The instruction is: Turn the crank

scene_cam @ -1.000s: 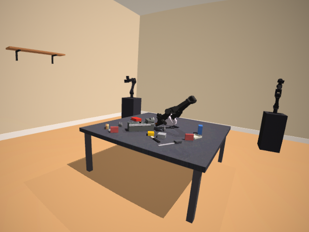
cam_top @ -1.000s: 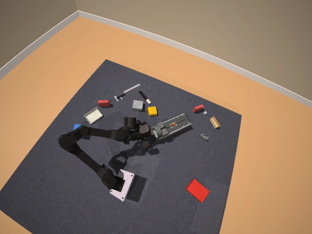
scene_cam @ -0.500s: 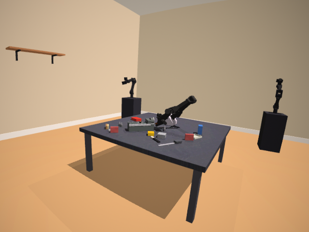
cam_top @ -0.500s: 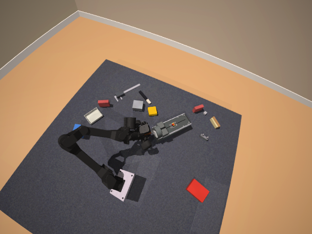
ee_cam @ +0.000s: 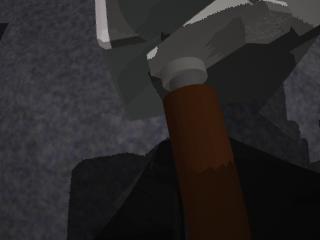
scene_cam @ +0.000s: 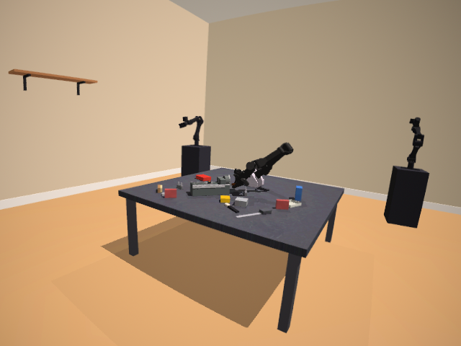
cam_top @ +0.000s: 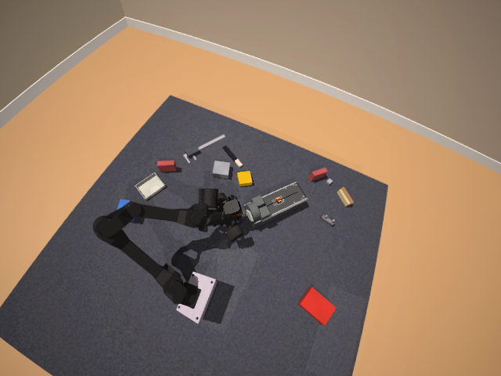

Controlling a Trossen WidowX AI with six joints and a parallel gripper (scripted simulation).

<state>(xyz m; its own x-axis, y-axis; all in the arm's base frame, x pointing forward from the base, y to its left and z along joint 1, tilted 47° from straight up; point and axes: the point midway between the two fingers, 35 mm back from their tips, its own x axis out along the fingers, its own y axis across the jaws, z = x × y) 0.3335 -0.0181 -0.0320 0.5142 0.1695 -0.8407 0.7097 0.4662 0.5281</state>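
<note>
Now: gripper tip 3 cm below the brown crank handle, 1 cm to the right of it and 1 cm past it. Round my gripper tip: grey block: 19 cm ahead, 16 cm to the left, 2 cm below; then yellow block: 19 cm ahead, 4 cm to the left, 3 cm below; then red pointer: 13 cm to the right, 10 cm ahead, 4 cm above.
</note>
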